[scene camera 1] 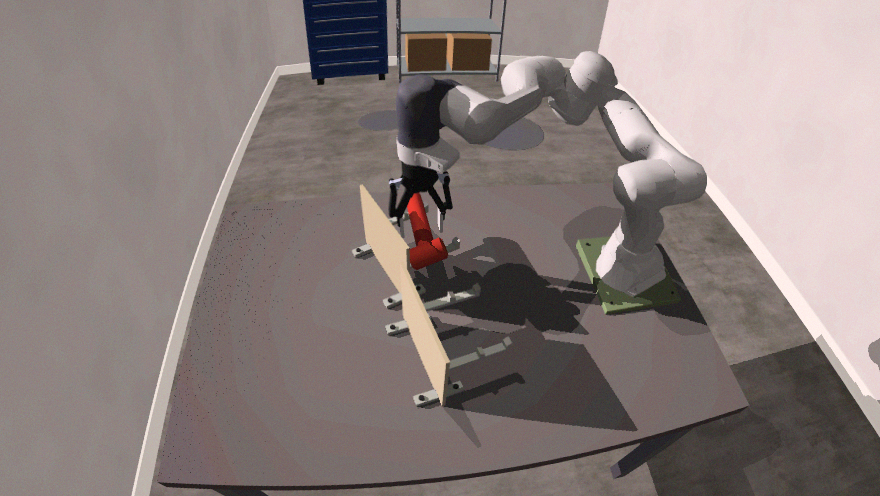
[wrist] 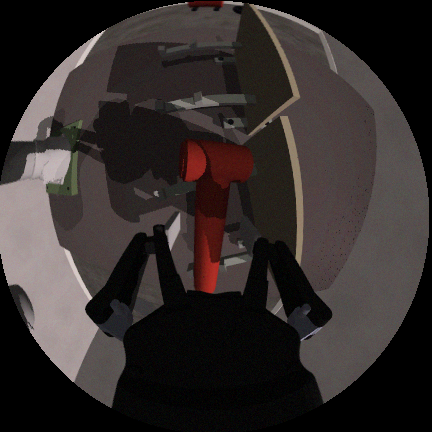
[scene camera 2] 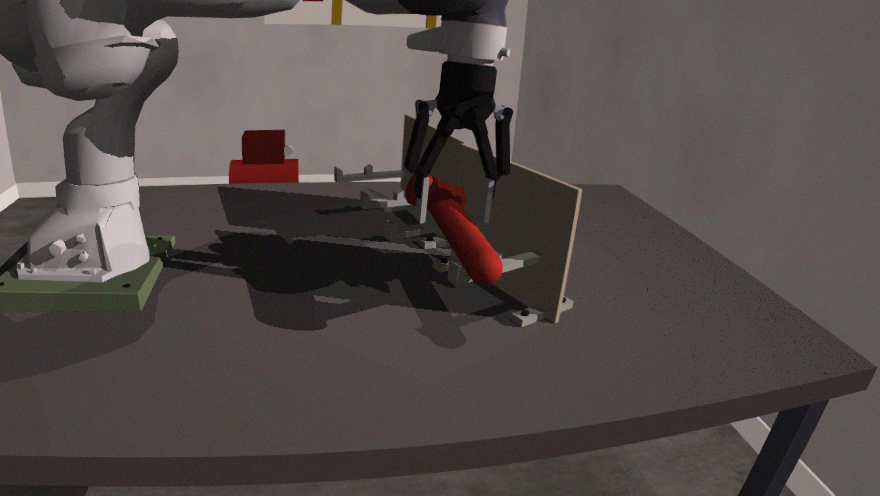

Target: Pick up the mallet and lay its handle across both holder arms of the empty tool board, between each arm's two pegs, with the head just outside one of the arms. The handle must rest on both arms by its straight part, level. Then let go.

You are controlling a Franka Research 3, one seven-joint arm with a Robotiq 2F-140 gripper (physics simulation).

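Observation:
The red mallet lies along the face of the far tool board. Its handle end is at the holder arm nearest scene camera 2, beside a peg. Its head is by the board's other holder arm and hides part of it. I cannot tell whether the handle touches this arm or whether the head is fully outside it. My gripper is open, its fingers apart on either side of the handle, pointing down.
A second tool board stands end to end with the first, beyond the mallet's head; its holder arms stick out towards the robot's base. The green base plate is on the table.

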